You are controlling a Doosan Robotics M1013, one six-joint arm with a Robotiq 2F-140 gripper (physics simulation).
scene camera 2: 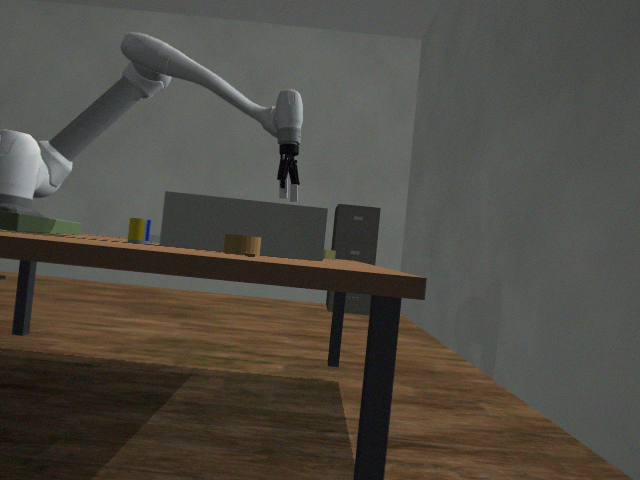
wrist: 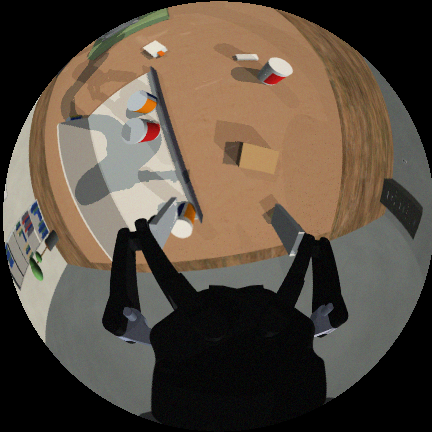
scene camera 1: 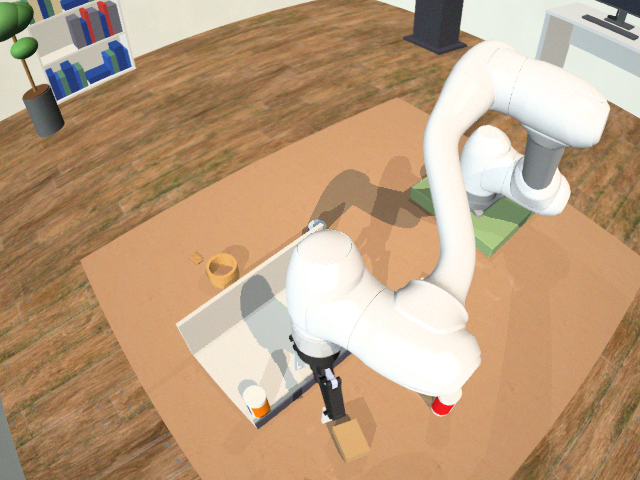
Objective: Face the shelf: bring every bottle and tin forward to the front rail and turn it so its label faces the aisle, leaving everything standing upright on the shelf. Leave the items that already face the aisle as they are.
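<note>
The white shelf has a dark front rail. An orange-labelled bottle with a white lid stands upright by one end of the rail. In the wrist view, a red-labelled tin and a second orange-labelled bottle stand side by side near the other end; the arm hides them in scene camera 1. My gripper is open and empty above the rail side, one finger beside the near bottle in the wrist view.
A red-and-white tin and a tan block lie off the shelf's front. A white box is beyond its far end. Behind the shelf are a yellow-and-blue tin and an orange ring.
</note>
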